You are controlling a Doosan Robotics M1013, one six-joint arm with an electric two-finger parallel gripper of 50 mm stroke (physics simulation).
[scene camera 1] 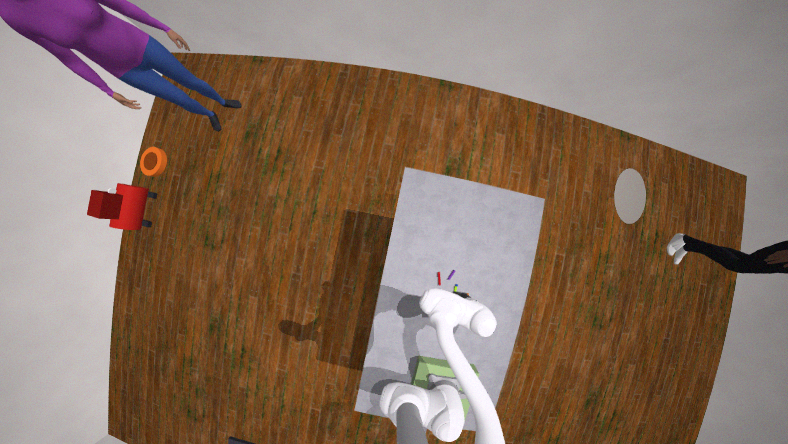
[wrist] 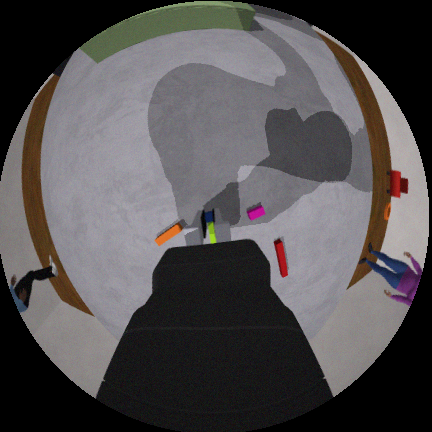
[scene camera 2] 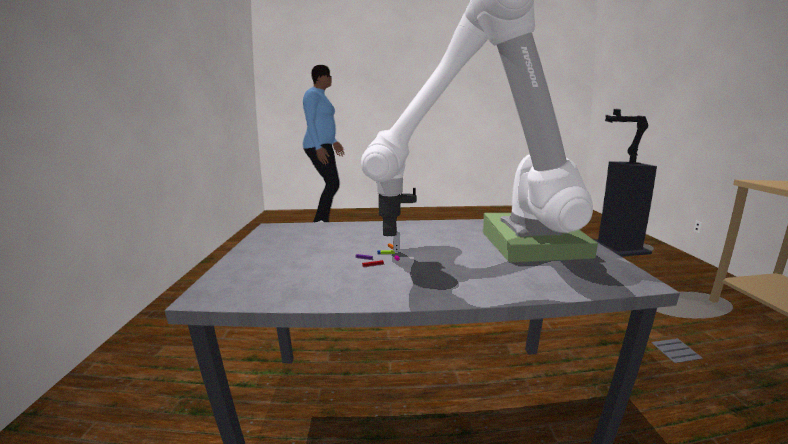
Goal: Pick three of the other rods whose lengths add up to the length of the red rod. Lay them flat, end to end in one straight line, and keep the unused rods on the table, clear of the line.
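Frame: origin at the arm's base, x left, y ahead, z down, level; centimetres.
Seen in the pictures: gripper, fingertip midpoint: (wrist: 209, 217) (scene camera 2: 396, 250); arm's base, origin of the base link: (scene camera 1: 442, 389) (scene camera 2: 530, 227).
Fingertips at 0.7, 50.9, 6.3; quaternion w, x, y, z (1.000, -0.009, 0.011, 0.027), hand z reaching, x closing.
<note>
Offsets run from my fingertips to a thing's top centre, as dx, dy, dz. Level surfaces: height alone.
My gripper (scene camera 2: 396, 249) (wrist: 209, 217) is shut on a short dark blue rod {+0.0, -0.2, -0.7} (wrist: 209, 216), low over the table. The lime rod {+0.0, +3.1, -0.1} (scene camera 1: 455, 289) (scene camera 2: 386, 252) (wrist: 212, 233) lies right by the fingers; I cannot tell whether it touches the held rod. Another blue rod {-0.2, +6.3, -0.1} (scene camera 1: 456, 285) (scene camera 2: 378, 252) lies end to end with its far end. The red rod {+9.6, +8.8, -0.1} (scene camera 1: 438, 278) (scene camera 2: 372, 263) (wrist: 281, 258), purple rod {+3.4, +11.6, -0.1} (scene camera 1: 451, 274) (scene camera 2: 363, 256), magenta rod {+5.8, +0.5, -0.1} (scene camera 2: 397, 258) (wrist: 256, 212) and orange rod {-5.7, +1.3, -0.1} (scene camera 2: 390, 245) (wrist: 169, 234) lie apart around them. The gripper body hides the purple rod in the wrist view.
The grey table {dz +0.9} (scene camera 1: 468, 220) (scene camera 2: 286, 286) (wrist: 100, 150) carries the arm's green base block (scene camera 1: 427, 366) (scene camera 2: 551, 250) (wrist: 175, 25). The arm's shadow falls across the table beside the rods. People stand on the floor away from the table.
</note>
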